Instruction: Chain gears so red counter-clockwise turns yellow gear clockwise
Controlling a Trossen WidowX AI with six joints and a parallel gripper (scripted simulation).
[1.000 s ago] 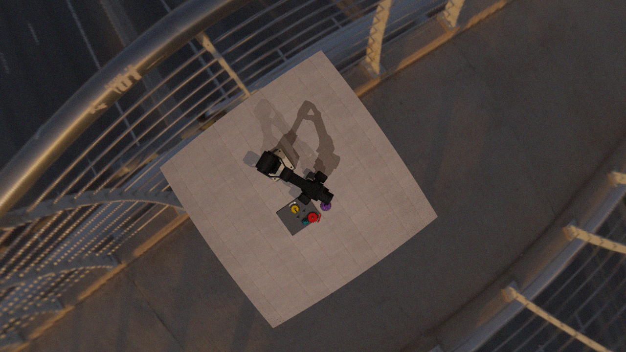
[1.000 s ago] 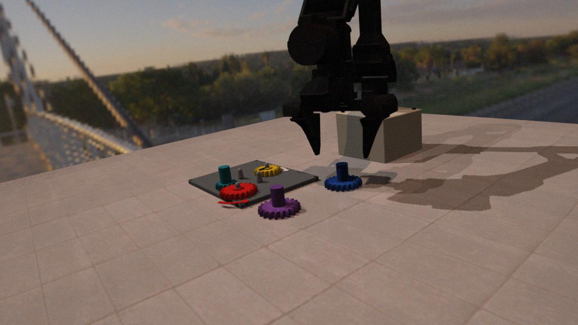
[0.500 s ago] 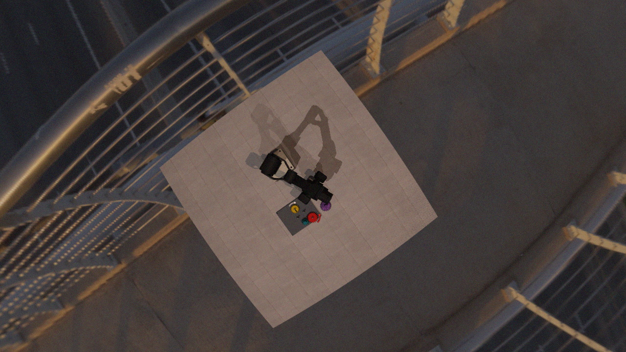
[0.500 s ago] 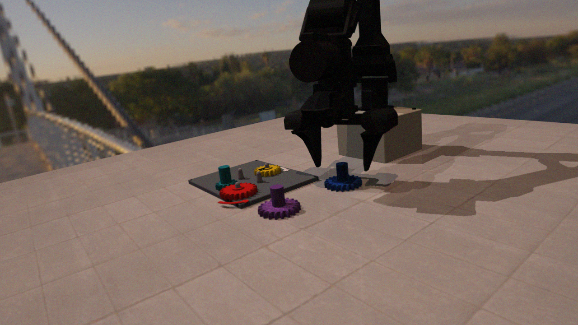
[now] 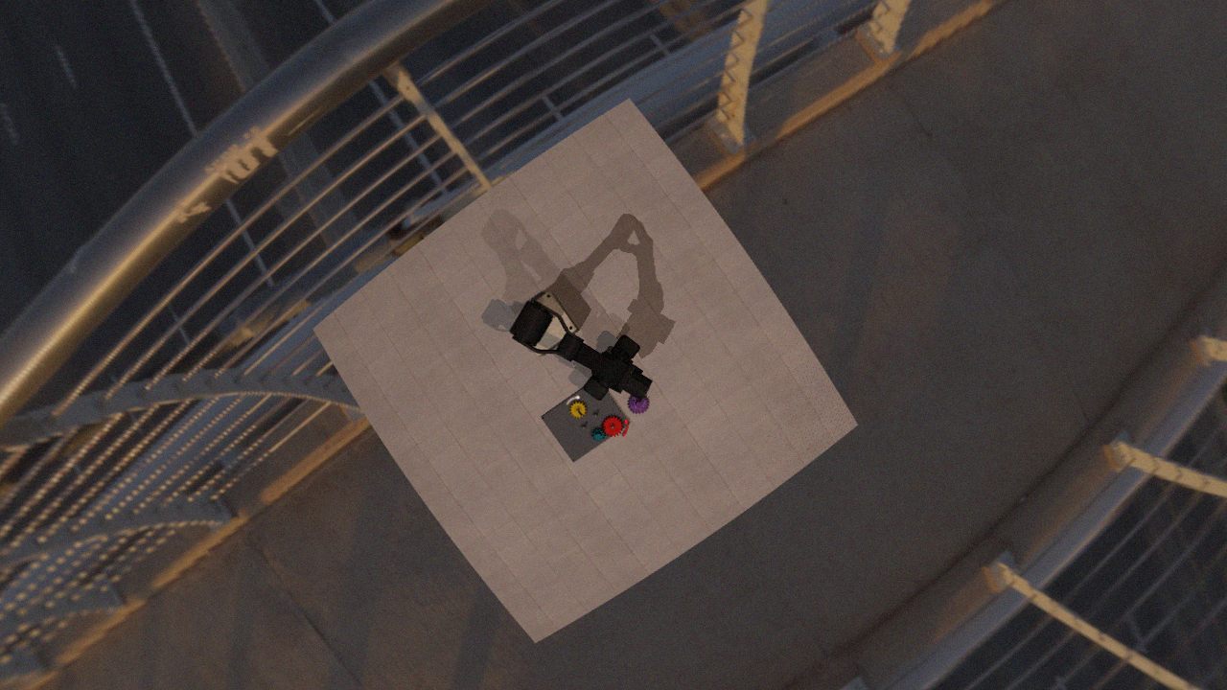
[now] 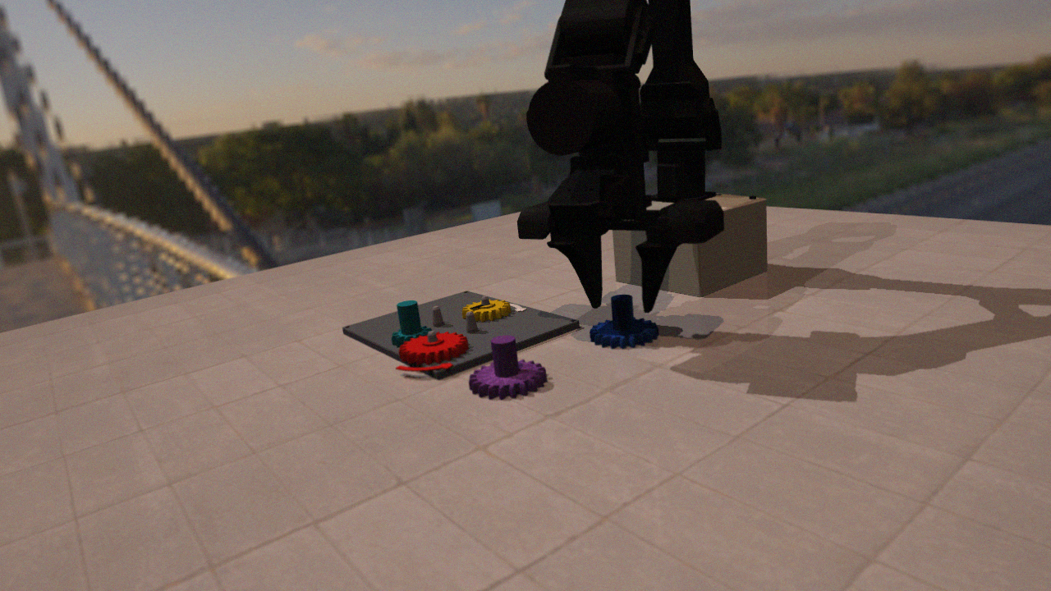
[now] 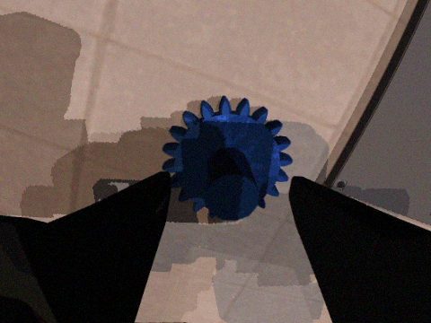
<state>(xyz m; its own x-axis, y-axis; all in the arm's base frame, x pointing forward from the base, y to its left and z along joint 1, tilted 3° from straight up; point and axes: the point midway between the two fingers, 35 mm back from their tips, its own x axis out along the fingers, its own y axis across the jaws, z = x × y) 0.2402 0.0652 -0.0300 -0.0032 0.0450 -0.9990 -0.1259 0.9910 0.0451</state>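
Now: the teal gear 12 cm ahead of my gripper tip and 18 cm to the right of it. Round my gripper tip: blue gear (1 cm below); then purple gear (14 cm ahead, 3 cm to the right, 1 cm below); then yellow gear (2 cm ahead, 17 cm to the right, 1 cm below).
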